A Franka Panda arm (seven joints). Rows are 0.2 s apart.
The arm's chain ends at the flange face. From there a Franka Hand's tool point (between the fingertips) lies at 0.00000 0.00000 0.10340 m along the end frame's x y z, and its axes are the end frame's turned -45 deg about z.
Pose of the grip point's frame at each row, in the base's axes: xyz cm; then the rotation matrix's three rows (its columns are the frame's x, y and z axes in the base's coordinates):
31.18 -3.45 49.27; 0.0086 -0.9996 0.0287; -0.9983 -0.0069 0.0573; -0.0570 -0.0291 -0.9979
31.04 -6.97 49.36; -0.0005 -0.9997 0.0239; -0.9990 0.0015 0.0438; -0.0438 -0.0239 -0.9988
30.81 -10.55 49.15; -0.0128 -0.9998 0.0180; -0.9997 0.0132 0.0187; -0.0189 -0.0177 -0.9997
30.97 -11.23 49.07; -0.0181 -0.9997 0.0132; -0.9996 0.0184 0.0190; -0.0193 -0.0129 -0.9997
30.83 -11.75 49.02; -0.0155 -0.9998 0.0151; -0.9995 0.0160 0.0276; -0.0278 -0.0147 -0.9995
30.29 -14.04 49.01; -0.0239 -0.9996 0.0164; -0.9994 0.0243 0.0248; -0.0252 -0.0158 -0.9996
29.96 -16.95 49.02; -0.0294 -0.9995 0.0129; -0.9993 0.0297 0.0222; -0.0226 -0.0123 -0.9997
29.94 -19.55 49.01; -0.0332 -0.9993 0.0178; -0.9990 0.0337 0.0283; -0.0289 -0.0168 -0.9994
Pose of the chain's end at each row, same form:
30.88 -4.04 59.59; -0.7007 -0.7129 0.0287; -0.7108 0.7010 0.0573; -0.0609 0.0197 -0.9979
30.79 -7.42 59.69; -0.7072 -0.7065 0.0239; -0.7053 0.7075 0.0438; -0.0479 0.0141 -0.9988
30.62 -10.74 59.49; -0.7160 -0.6979 0.0180; -0.6976 0.7162 0.0187; -0.0259 0.0008 -0.9997
30.83 -11.43 59.41; -0.7197 -0.6941 0.0132; -0.6938 0.7198 0.0190; -0.0228 0.0045 -0.9997
30.67 -12.04 59.35; -0.7179 -0.6960 0.0151; -0.6954 0.7181 0.0276; -0.0301 0.0093 -0.9995
30.12 -14.30 59.35; -0.7237 -0.6899 0.0164; -0.6895 0.7239 0.0248; -0.0290 0.0066 -0.9996
29.83 -17.18 59.36; -0.7275 -0.6860 0.0129; -0.6856 0.7276 0.0222; -0.0247 0.0073 -0.9997
29.76 -19.84 59.34; -0.7301 -0.6831 0.0178; -0.6826 0.7302 0.0283; -0.0323 0.0086 -0.9994

